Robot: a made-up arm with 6 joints. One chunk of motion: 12 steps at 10 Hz.
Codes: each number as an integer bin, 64 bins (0 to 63) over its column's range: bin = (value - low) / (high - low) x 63, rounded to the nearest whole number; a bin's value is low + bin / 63 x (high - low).
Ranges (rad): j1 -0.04..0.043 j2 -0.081..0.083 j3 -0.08..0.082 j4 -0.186..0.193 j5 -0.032..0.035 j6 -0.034..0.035
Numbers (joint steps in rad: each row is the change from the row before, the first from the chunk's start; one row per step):
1: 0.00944 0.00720 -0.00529 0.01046 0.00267 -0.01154
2: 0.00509 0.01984 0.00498 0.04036 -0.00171 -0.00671
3: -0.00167 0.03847 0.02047 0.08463 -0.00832 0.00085
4: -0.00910 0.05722 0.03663 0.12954 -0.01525 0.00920
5: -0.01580 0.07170 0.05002 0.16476 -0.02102 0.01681
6: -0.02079 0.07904 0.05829 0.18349 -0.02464 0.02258
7: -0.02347 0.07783 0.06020 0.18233 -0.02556 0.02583
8: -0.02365 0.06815 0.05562 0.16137 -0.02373 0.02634
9: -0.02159 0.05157 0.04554 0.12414 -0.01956 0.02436
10: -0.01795 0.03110 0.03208 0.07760 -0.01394 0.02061
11: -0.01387 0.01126 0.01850 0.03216 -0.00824 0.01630
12: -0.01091 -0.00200 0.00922 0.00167 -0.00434 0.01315
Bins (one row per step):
1: 38 34 29 33 33 21
2: 34 39 33 38 28 25
3: 29 46 39 45 22 32
4: 23 53 45 52 16 39
5: 18 59 51 58 10 46
6: 15 61 54 61 7 52
7: 13 61 55 61 6 55
8: 12 57 53 58 8 55
9: 14 51 49 52 12 53
10: 17 43 44 44 17 50
11: 20 35 38 36 22 46
12: 22 30 35 31 26 43

